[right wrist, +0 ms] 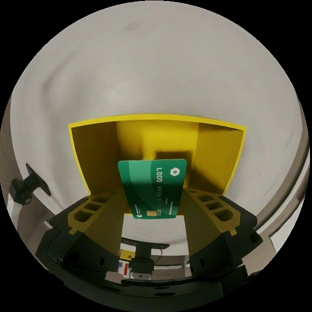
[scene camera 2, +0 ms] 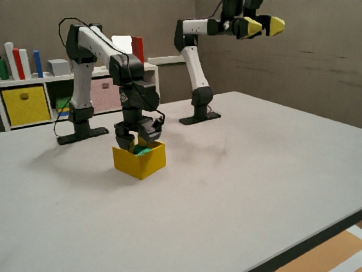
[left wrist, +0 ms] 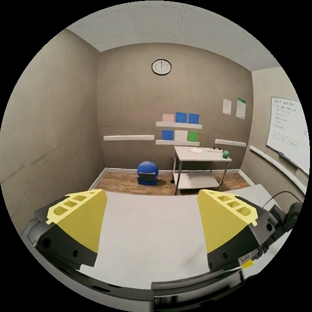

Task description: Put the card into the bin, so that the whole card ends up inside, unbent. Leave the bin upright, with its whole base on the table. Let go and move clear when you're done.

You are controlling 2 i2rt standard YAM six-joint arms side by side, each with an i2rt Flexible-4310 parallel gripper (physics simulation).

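Frame: origin at the left arm's base, x right, y ahead, z up, level; metres.
Where they show: left gripper, fingertip midpoint: (scene camera 2: 273, 27); right gripper, fingertip midpoint: (scene camera 2: 137, 150); left arm's base, origin of the base link: (scene camera 2: 200, 119); right arm's base, origin of the base link: (scene camera 2: 83, 136).
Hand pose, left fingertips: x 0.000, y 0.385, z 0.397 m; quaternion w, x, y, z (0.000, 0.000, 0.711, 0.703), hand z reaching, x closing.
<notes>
Each offset is from my left fingertips to the top centre of the thing. "spot": to the spot under its first point. Level surfaces: height alone.
The yellow bin @[dx +0.416, dy -0.121, dz -0.320 m] (scene camera 2: 140, 165) (right wrist: 157, 117) stands upright on the table left of centre in the scene view. My right gripper (scene camera 2: 140, 145) (right wrist: 153, 193) points down into the bin's opening and is shut on the green card @[spot: dx +0.408, dy -0.119, dz -0.341 m] (scene camera 2: 141, 150) (right wrist: 154, 187), holding it by its two long edges. The card looks flat and is at about the height of the bin's rim; how deep it sits is partly hidden by the walls. My left gripper (scene camera 2: 265, 27) (left wrist: 151, 196) is raised high at the upper right of the scene view, open and empty, far from the bin.
The white table @[dz -0.397 m] (scene camera 2: 240, 165) (left wrist: 150, 235) (right wrist: 150, 60) bears the bin and both arm bases. A shelf unit with coloured boxes and books stands behind the table at the left of the scene view. The left wrist view shows a white cart (left wrist: 202, 155) and a blue ball chair (left wrist: 147, 168) beyond the table.
</notes>
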